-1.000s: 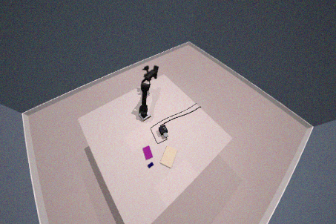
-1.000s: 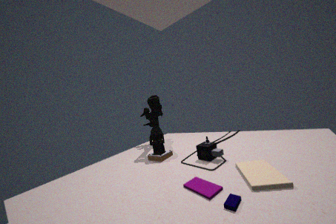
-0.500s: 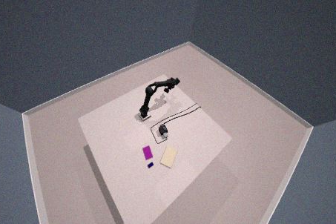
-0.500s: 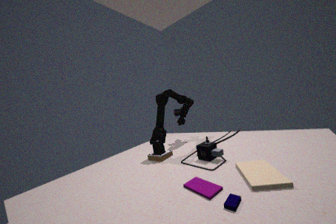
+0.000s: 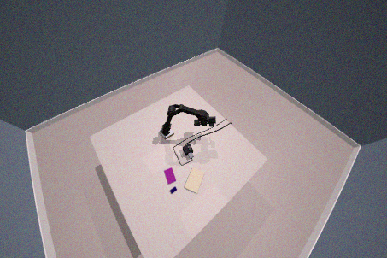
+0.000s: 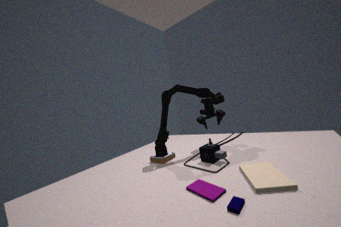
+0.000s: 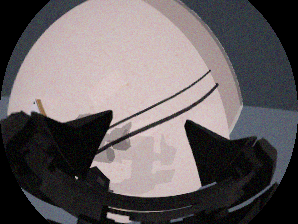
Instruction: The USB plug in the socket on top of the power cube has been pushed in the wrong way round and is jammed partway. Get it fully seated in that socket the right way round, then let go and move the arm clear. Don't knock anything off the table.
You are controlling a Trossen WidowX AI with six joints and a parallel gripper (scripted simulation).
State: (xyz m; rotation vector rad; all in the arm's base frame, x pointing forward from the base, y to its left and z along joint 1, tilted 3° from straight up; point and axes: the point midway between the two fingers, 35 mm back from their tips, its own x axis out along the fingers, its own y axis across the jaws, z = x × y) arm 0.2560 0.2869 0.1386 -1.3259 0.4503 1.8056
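The USB plug lies 26 cm to the right of my gripper tip, 5 cm ahead of it and 3 cm below it. The rest, counted from my gripper tip: magenta flat block 55 cm to the right, 12 cm below, 9 cm ahead; then dark blue block 61 cm to the right, 20 cm ahead, 12 cm below; then tan flat slab 43 cm to the right, 28 cm ahead, 12 cm below.
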